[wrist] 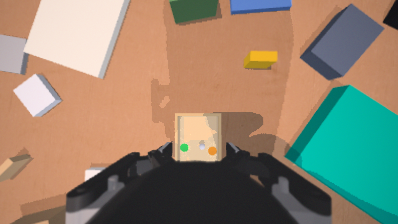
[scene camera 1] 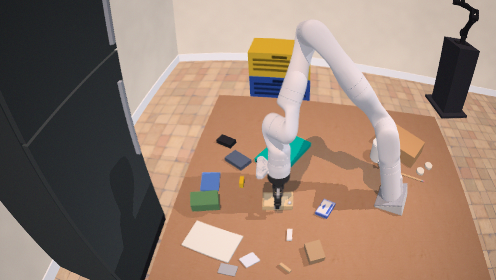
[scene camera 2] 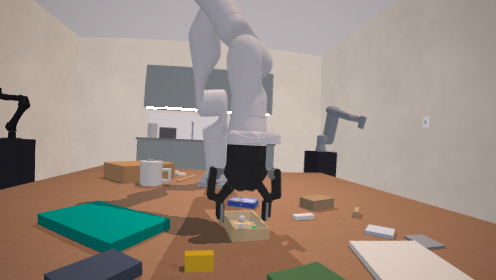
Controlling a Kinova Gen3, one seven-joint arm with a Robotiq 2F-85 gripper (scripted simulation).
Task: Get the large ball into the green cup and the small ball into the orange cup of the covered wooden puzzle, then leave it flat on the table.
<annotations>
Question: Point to a covered wooden puzzle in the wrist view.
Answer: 197,135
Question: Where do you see a covered wooden puzzle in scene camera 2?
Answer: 241,226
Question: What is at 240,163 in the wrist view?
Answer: The gripper.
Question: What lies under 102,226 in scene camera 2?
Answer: A teal slab.
</annotations>
